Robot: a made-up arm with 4 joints. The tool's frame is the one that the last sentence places.
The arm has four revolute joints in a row. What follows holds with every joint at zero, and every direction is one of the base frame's.
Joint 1 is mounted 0.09 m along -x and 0.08 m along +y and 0.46 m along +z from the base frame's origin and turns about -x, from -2.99 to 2.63 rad.
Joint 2 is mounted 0.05 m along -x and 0.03 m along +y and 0.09 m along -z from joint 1 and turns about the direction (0.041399, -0.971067, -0.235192), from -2.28 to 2.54 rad.
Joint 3 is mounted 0.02 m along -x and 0.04 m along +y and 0.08 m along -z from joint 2 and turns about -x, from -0.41 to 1.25 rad.
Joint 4 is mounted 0.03 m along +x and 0.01 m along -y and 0.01 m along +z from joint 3 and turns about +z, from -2.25 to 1.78 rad.
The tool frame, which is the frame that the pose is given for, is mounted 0.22 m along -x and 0.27 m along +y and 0.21 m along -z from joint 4; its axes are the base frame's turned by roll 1.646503, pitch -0.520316 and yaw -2.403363 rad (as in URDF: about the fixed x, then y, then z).
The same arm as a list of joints. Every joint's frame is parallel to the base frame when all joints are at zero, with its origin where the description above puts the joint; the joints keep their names.
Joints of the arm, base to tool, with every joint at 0 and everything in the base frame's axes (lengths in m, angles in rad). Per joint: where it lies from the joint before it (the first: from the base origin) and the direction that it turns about. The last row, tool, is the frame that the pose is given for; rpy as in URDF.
joint 1: axis -x offset -0.0900 0.0800 0.4600
joint 2: axis 0.041399 -0.971067 -0.235192 offset -0.0500 0.0300 -0.0900
joint 3: axis -x offset -0.0200 0.0400 -0.0800
joint 4: axis +z offset 0.0300 -0.0100 0.0100
tool: offset -0.2200 0.2700 -0.2100 rpy 1.6465 -0.5203 -2.4034
Joint limits (rad, base to tool): -2.9900..2.6300 -2.2800..2.5400 -0.4100..1.2500 -2.2500..1.7800

